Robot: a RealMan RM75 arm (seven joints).
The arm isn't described. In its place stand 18 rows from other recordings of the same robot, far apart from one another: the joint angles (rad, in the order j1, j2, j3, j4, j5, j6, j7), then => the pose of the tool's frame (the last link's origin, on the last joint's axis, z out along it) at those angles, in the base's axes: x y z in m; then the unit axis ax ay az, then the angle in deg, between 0 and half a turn.
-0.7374, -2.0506, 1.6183, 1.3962, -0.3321, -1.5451, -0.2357 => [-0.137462 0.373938 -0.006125 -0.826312 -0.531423 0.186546 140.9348]
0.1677, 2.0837, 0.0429, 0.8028, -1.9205, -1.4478, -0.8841 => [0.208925 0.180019 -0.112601 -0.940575 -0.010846 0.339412 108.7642]
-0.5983, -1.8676, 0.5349, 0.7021, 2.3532, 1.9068, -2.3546 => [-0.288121 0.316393 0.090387 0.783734 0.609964 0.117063 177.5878]
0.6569, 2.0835, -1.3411, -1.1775, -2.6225, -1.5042, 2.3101 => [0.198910 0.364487 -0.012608 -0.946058 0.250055 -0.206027 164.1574]
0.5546, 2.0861, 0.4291, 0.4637, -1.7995, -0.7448, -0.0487 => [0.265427 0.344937 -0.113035 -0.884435 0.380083 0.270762 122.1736]
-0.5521, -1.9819, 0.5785, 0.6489, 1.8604, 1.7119, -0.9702 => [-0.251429 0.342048 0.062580 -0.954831 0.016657 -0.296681 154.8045]
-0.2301, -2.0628, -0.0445, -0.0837, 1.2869, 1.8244, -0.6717 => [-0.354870 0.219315 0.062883 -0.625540 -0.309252 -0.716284 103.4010]
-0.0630, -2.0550, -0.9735, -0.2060, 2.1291, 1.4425, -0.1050 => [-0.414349 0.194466 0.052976 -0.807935 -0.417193 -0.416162 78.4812]
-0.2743, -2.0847, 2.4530, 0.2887, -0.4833, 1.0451, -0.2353 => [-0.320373 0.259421 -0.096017 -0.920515 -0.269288 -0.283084 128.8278]
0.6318, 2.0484, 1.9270, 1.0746, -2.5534, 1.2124, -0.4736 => [0.227114 0.402594 0.012602 -0.875320 0.479831 -0.059808 148.2256]
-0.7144, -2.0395, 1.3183, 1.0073, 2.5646, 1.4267, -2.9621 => [-0.213182 0.378758 -0.014325 -0.805725 -0.575094 0.141681 158.1477]
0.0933, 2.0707, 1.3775, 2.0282, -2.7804, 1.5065, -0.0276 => [0.174712 0.258960 0.019477 -0.881379 0.457767 -0.116711 142.6837]
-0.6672, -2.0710, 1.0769, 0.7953, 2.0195, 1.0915, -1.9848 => [-0.207096 0.410340 -0.017052 -0.930413 -0.339558 -0.137956 156.3384]
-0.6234, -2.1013, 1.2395, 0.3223, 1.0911, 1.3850, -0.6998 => [-0.192059 0.347840 -0.056105 -0.915763 -0.021253 -0.401157 153.4992]
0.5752, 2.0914, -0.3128, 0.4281, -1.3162, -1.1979, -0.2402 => [0.268550 0.292583 -0.111798 -0.947490 0.163133 0.275046 121.1572]
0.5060, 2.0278, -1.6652, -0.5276, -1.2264, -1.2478, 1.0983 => [0.225150 0.302773 -0.088801 -0.967447 0.096596 0.233915 173.3681]
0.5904, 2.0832, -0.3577, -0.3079, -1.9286, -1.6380, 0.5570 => [0.247631 0.323070 -0.016733 -0.927462 -0.031367 0.372600 148.3427]
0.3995, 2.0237, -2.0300, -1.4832, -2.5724, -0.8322, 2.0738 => [0.140367 0.321543 -0.087357 -0.977977 -0.165241 -0.127497 153.4901]
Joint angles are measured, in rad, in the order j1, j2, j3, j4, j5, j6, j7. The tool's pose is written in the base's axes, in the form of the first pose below.
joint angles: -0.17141, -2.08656, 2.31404, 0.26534, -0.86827, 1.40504, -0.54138
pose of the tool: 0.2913, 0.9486, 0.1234; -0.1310, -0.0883, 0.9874; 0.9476, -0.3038, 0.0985; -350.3, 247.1, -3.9
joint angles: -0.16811, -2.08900, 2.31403, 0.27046, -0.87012, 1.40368, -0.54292
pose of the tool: 0.2838, 0.9513, 0.1206; -0.1314, -0.0860, 0.9876; 0.9499, -0.2961, 0.1006; -349.8, 246.4, -5.0
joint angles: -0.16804, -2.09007, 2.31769, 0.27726, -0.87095, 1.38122, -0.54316
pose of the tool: 0.2796, 0.9539, 0.1091; -0.1129, -0.0802, 0.9904; 0.9535, -0.2892, 0.0853; -350.1, 247.5, -8.4
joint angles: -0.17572, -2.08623, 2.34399, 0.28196, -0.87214, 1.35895, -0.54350
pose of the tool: 0.2828, 0.9522, 0.1157; -0.0814, -0.0964, 0.9920; 0.9557, -0.2900, 0.0503; -348.3, 250.1, -13.4
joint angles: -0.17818, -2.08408, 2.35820, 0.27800, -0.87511, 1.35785, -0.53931
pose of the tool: 0.2926, 0.9487, 0.1202; -0.0722, -0.1034, 0.9920; 0.9535, -0.2989, 0.0383; -348.4, 250.0, -14.4
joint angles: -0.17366, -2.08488, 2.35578, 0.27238, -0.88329, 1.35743, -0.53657
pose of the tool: 0.2967, 0.9491, 0.1056; -0.0740, -0.0874, 0.9934; 0.9521, -0.3026, 0.0443; -351.6, 248.0, -13.2
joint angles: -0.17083, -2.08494, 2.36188, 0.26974, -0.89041, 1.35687, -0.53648
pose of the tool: 0.2979, 0.9494, 0.0993; -0.0710, -0.0817, 0.9941; 0.9520, -0.3032, 0.0430; -353.1, 246.5, -13.4
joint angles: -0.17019, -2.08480, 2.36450, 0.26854, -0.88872, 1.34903, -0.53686
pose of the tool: 0.3000, 0.9493, 0.0945; -0.0610, -0.0798, 0.9949; 0.9520, -0.3042, 0.0340; -354.0, 246.1, -14.6
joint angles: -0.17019, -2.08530, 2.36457, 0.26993, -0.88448, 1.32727, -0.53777
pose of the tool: 0.3004, 0.9503, 0.0819; -0.0407, -0.0730, 0.9965; 0.9530, -0.3027, 0.0168; -355.5, 246.5, -17.4
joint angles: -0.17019, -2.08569, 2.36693, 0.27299, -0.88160, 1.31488, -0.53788
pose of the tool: 0.2995, 0.9509, 0.0775; -0.0283, -0.0724, 0.9970; 0.9537, -0.3008, 0.0052; -355.5, 246.8, -19.6
